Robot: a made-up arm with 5 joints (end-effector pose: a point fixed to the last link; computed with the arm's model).
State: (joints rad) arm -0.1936 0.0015 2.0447 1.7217 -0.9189
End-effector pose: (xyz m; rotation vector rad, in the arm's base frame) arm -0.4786 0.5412 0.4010 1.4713 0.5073 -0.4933
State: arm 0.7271 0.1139 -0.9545 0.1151 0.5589
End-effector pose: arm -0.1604 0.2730 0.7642 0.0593 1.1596 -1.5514
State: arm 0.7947 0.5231 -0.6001 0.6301 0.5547
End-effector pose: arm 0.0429 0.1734 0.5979 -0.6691 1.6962 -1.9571
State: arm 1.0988 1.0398 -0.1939 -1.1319 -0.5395
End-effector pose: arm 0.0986 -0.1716 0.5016 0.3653 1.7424 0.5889
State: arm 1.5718 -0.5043 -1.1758 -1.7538 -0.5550
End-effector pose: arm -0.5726 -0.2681 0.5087 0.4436 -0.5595 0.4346
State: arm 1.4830 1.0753 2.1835 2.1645 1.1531
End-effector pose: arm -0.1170 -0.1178 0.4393 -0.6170 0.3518 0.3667
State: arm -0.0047 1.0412 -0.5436 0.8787 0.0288
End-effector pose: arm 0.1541 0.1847 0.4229 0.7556 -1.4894 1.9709
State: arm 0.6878 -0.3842 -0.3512 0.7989 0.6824
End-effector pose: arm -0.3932 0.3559 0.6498 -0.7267 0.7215 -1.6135
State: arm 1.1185 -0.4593 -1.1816 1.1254 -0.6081
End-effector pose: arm -0.4192 0.0487 0.7707 -0.6293 1.9466 -1.0195
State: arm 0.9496 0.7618 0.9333 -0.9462 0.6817
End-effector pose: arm 0.1091 0.0598 0.5671 0.3199 2.8227 0.5456
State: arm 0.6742 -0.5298 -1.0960 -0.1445 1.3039
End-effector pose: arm -0.5289 0.2835 0.7990 0.9938 0.4814 -1.0128
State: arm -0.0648 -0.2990 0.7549 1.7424 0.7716
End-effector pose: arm -0.4590 0.4224 0.3162 -2.4975 -0.9512 -1.2572
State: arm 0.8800 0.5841 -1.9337 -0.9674 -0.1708
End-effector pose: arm -0.1290 0.1334 0.7340 0.1463 0.5943 -1.2002
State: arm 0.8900 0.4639 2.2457 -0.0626 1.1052
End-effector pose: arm -0.1704 0.2342 0.7441 -1.6248 2.1076 1.0078
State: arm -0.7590 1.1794 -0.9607 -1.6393 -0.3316
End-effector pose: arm 0.0343 0.4671 0.4100 -1.0815 0.5494 -1.1930
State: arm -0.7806 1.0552 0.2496 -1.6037 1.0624
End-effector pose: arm 0.1351 0.3974 0.4266 0.8621 1.0296 -1.6060
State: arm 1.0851 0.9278 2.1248 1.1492 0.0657
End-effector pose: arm -0.0512 0.0114 0.6455 -1.8964 0.5702 1.5164
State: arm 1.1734 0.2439 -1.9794 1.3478 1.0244
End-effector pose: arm -0.1271 -0.1514 0.6801 -0.4777 -0.7725 2.4831
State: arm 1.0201 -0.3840 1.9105 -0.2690 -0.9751
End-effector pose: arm -0.5186 0.1960 0.7116 1.8076 -0.2364 -1.8683
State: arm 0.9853 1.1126 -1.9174 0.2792 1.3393
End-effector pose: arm 0.1676 -0.1681 0.5391 -0.5914 0.1694 2.9131
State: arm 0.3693 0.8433 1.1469 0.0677 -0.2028
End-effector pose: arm 0.0798 0.3156 0.5106 -1.3492 2.6630 0.9293
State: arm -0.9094 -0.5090 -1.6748 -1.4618 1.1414
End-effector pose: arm -0.6607 0.6037 0.1666 -0.3173 0.3359 0.1716
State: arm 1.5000 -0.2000 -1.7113 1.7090 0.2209
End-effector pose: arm -0.2785 -0.2266 0.6134 -0.1675 -2.3857 1.8080
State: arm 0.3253 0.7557 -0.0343 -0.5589 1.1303
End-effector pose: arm 0.1267 0.2791 0.5742 0.3164 1.6954 -1.7285
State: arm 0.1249 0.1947 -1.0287 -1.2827 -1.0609
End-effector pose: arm -0.2786 0.4431 0.6607 -1.4573 0.6045 0.0264
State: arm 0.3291 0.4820 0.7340 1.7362 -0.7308
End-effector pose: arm -0.1578 0.3872 0.4416 1.8660 -0.8015 0.2831
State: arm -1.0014 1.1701 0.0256 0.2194 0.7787
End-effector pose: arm 0.1922 0.2967 0.2650 0.5066 -0.3957 2.8787
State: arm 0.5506 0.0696 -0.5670 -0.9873 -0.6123
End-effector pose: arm -0.2732 0.2789 0.7753 -0.8326 1.0490 0.2535
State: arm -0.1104 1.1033 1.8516 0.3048 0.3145
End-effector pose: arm 0.1007 0.3890 0.4131 1.2420 -2.6147 -0.5248
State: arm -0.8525 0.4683 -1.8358 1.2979 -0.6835
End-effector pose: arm -0.0177 0.6018 0.2255 -0.3741 -0.4167 3.0782
